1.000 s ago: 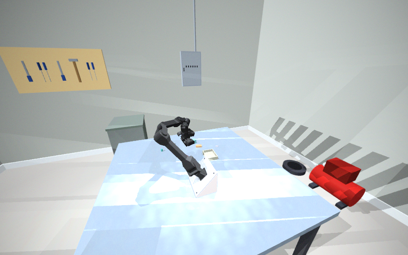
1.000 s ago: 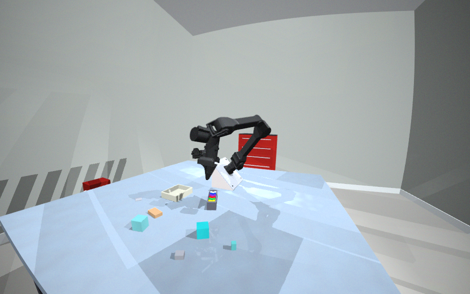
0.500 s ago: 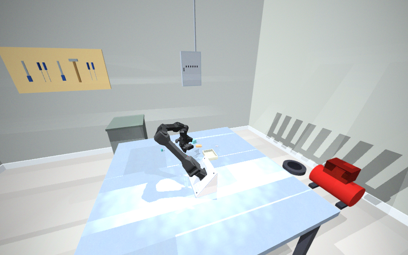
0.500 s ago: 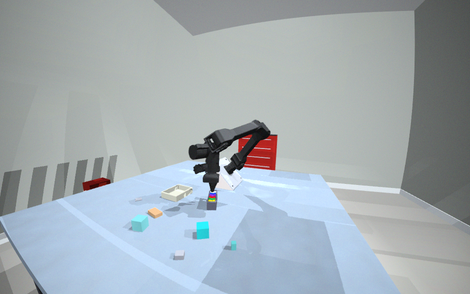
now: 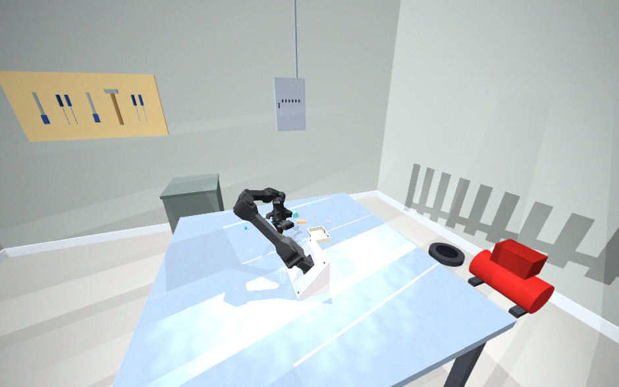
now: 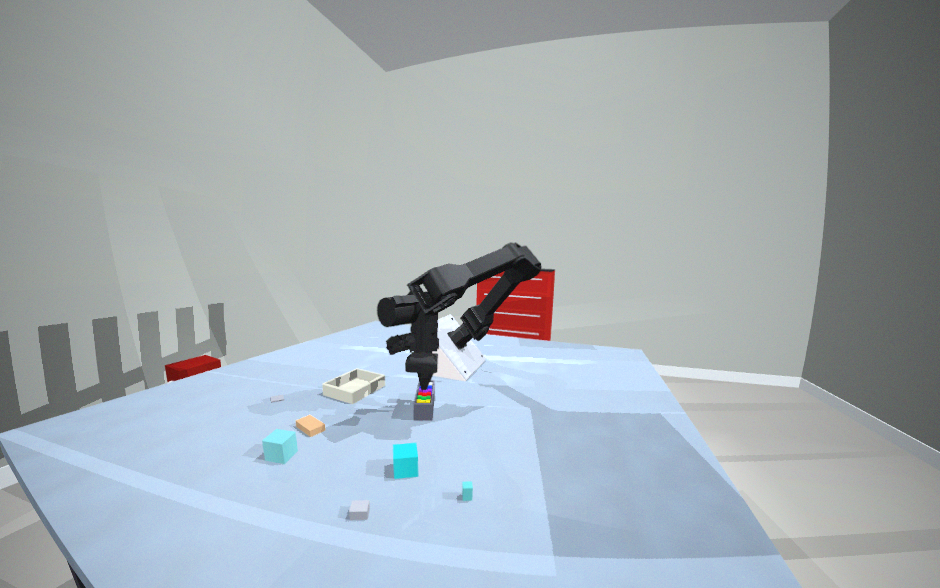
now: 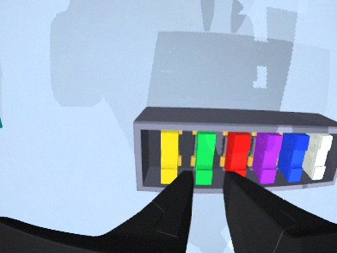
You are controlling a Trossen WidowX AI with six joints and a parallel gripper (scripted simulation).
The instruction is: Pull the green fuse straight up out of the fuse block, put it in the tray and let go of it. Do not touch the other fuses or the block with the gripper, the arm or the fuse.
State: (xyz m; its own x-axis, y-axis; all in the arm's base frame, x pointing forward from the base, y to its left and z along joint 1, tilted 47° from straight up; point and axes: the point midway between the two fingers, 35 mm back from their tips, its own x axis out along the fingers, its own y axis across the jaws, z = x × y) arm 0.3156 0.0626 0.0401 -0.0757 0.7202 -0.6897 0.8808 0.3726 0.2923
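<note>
My gripper tip is now 30 mm above the green fuse. Also, from my gripper tip: red fuse (20 mm behind, 10 mm to the right, 30 mm below); then purple fuse (30 mm behind, 20 mm to the right, 30 mm below); then yellow fuse (20 mm ahead, 10 mm to the left, 30 mm below).
</note>
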